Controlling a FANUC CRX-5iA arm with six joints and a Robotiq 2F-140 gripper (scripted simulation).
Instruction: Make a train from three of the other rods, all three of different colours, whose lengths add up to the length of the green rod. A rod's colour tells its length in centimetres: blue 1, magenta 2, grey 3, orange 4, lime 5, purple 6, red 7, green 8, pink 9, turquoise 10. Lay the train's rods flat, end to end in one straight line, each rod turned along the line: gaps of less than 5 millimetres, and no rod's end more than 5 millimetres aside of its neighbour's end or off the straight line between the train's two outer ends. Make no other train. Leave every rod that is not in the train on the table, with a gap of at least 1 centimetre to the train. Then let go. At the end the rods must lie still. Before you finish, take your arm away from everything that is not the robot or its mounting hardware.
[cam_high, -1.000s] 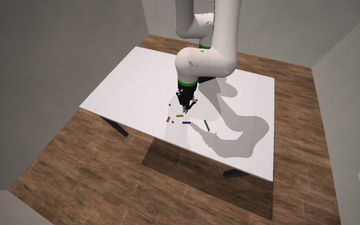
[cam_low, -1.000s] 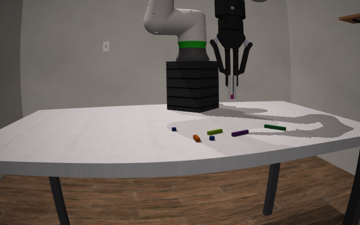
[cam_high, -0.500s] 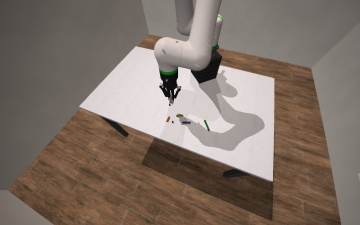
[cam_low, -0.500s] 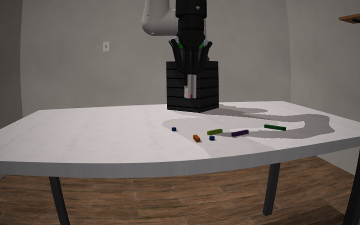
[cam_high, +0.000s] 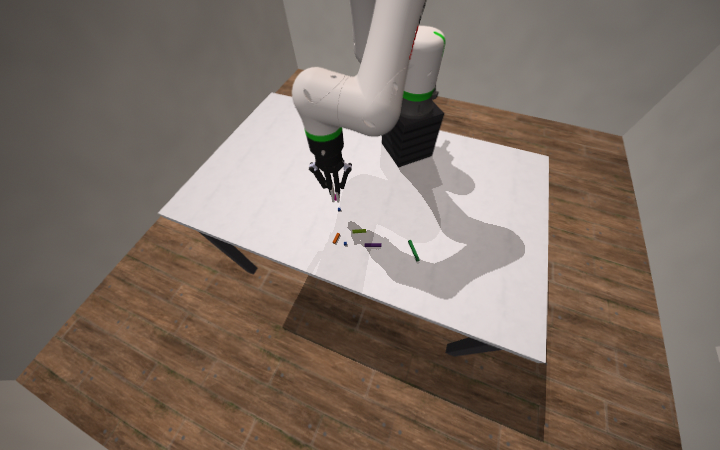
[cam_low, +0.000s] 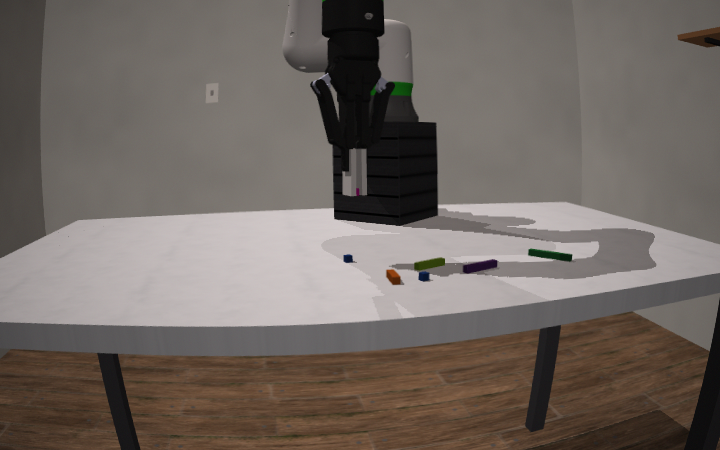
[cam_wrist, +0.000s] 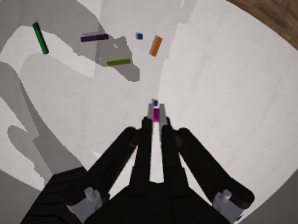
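Now: the lime rod 13 cm below my hand, 11 cm to the left of it and 2 cm ahead of it. Also, from my hand: magenta rod: 3 cm below; orange rod: 13 cm below, 9 cm ahead, 5 cm to the left; purple rod: 18 cm to the left, 13 cm below, 4 cm ahead.
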